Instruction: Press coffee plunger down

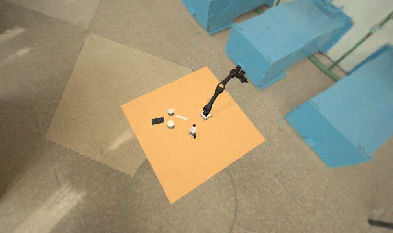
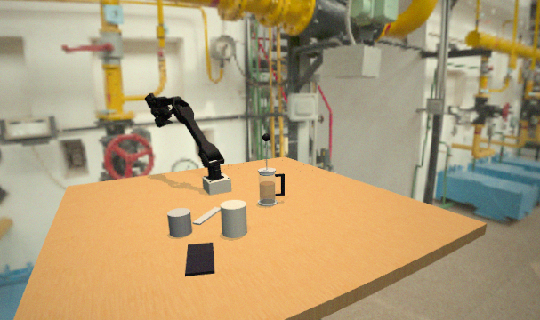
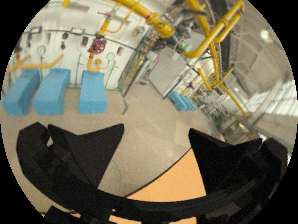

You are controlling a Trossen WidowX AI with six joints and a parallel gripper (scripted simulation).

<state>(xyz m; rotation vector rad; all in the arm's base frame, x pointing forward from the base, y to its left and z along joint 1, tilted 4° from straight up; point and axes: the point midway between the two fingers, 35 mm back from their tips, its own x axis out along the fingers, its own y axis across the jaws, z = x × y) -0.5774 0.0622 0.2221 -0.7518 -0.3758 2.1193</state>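
Now: gripper tip 88 cm short of the glass coffee press, 1 cm to the right of it and 16 cm above it. The rest, counted from my gripper tip: flat silver bar 84 cm ahead, 25 cm to the right, 29 cm below; then grey cylinder 90 cm ahead, 38 cm to the right, 26 cm below.
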